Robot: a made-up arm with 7 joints.
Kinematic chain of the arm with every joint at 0, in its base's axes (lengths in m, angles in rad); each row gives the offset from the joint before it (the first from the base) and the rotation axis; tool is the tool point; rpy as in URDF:
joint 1: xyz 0 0 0.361 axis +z
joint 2: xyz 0 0 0 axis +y
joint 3: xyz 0 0 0.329 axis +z
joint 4: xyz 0.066 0 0 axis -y
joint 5: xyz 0.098 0 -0.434 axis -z
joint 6: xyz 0 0 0 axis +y
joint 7: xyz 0.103 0 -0.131 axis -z
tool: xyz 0 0 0 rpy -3.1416 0 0
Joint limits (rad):
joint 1: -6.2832..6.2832
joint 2: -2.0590..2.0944
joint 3: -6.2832..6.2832
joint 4: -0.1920..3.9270
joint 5: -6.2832..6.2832
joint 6: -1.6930..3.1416
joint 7: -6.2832..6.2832
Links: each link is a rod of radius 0.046 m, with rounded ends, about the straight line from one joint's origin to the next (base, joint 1, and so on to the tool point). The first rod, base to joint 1, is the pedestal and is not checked.
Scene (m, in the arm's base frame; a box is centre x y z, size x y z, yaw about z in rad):
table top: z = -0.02
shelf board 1: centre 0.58 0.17 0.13 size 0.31 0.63 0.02 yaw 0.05
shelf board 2: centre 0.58 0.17 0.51 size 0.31 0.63 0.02 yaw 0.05
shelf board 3: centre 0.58 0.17 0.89 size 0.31 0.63 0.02 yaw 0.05
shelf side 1: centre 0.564 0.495 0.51 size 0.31 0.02 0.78 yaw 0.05
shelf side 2: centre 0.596 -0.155 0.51 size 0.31 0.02 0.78 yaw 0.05
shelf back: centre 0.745 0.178 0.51 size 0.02 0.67 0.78 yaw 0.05
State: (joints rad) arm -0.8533 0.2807 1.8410 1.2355 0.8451 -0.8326 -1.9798
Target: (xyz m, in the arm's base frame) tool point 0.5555 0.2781 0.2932
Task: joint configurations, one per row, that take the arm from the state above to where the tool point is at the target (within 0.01 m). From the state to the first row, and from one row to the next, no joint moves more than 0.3 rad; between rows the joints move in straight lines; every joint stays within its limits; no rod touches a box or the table.
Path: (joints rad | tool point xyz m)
1: -0.8872 0.3211 2.0549 1.1023 0.5615 -0.9637 -1.9930 | 0.3738 0.3804 0.7500
2: -0.9210 0.3616 2.2687 0.9691 0.2779 -1.0948 -2.0063 | 0.2428 0.4150 0.7637
3: -0.9549 0.4020 2.4826 0.8359 -0.0056 -1.2258 -2.0195 | 0.1000 0.4093 0.7646
4: -0.8763 0.4845 2.2812 0.7247 0.2787 -1.1694 -2.0096 | 0.2116 0.3998 0.6822
5: -0.7977 0.5670 2.0798 0.6134 0.5630 -1.1130 -1.9997 | 0.2921 0.3726 0.5646
6: -0.7191 0.6495 1.8784 0.5022 0.8473 -1.0566 -1.9897 | 0.3254 0.3275 0.4272
7: -0.6406 0.7320 1.6770 0.3910 1.1316 -1.0002 -1.9798 | 0.3046 0.2655 0.2932
8: -0.5981 0.8054 1.5043 0.6764 1.0334 -0.7879 -1.9798 | 0.4248 0.2936 0.2973
9: -0.5557 0.8789 1.3316 0.9619 0.9351 -0.5757 -1.9798 | 0.5555 0.2781 0.2932

